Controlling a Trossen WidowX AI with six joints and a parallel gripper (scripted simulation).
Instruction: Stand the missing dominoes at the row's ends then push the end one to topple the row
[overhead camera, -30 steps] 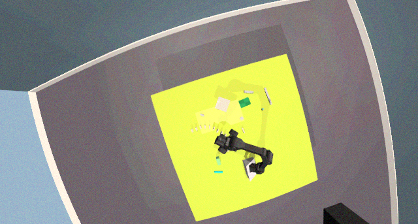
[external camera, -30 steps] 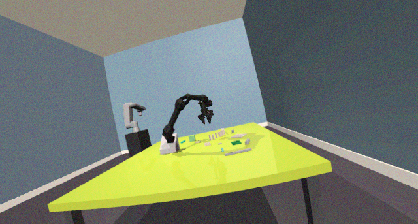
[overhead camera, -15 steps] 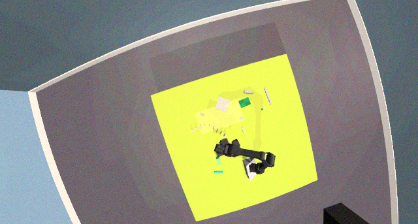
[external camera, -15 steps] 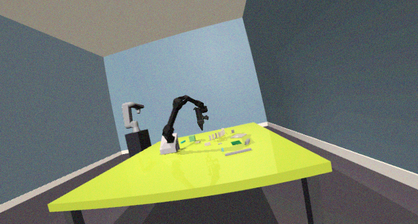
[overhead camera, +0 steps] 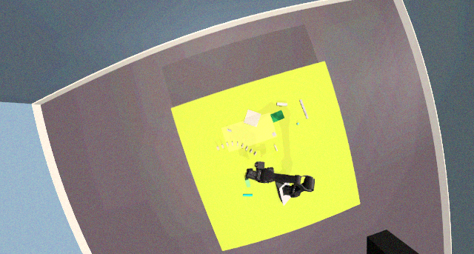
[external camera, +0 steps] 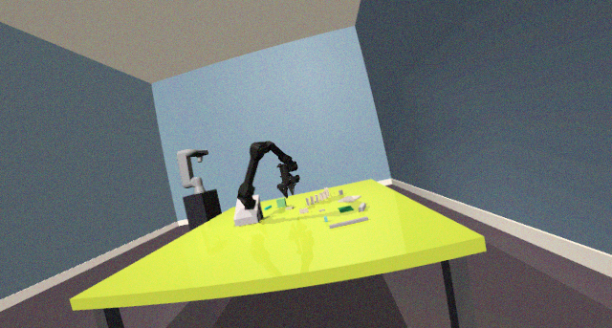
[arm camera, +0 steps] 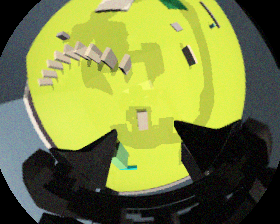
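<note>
Right now the green block is 110 mm behind my gripper tip, 100 mm to the left of it and 50 mm below it. From my gripper tip the other things lie so: green tile (350 mm ahead, 220 mm to the right, 80 mm below); white square tile (370 mm ahead, 20 mm to the right, 70 mm below); cyan bar (220 mm behind, 120 mm to the left, 70 mm below).
</note>
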